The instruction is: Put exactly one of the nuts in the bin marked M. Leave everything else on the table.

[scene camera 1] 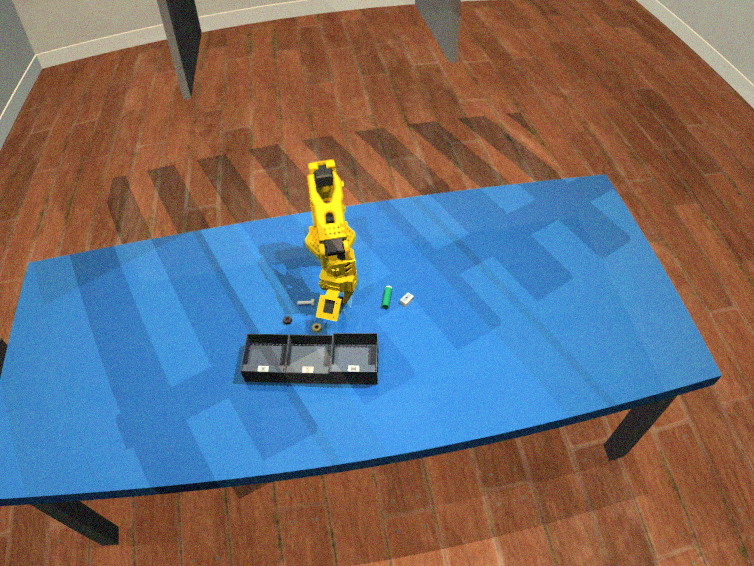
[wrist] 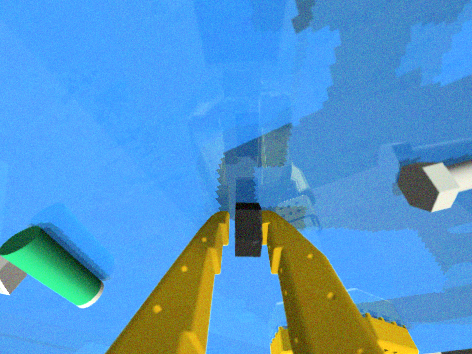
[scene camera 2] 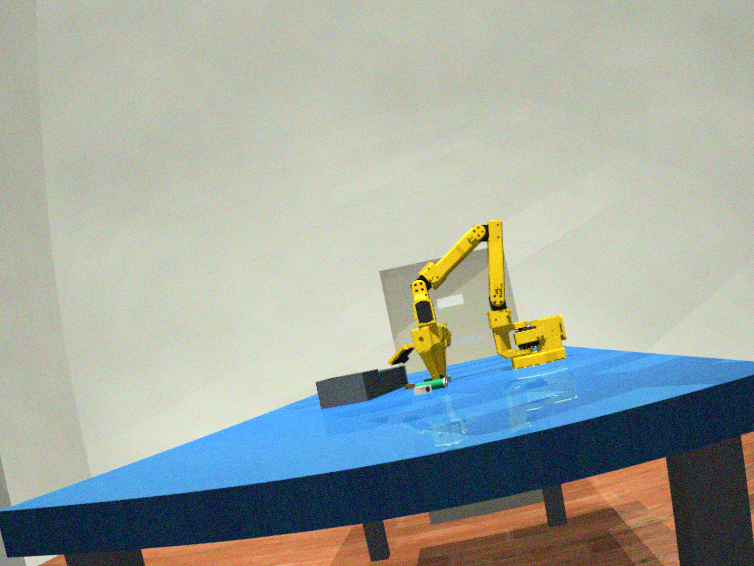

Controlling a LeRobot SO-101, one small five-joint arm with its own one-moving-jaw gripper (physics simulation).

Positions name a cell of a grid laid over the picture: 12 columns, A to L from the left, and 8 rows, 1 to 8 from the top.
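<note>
Black three-bin tray (scene camera 1: F6), visible also in scene camera 2 (scene camera 2: F6). Black three-bin tray out of frame in the wrist view. Dark nut (wrist: G5) visible.
</note>
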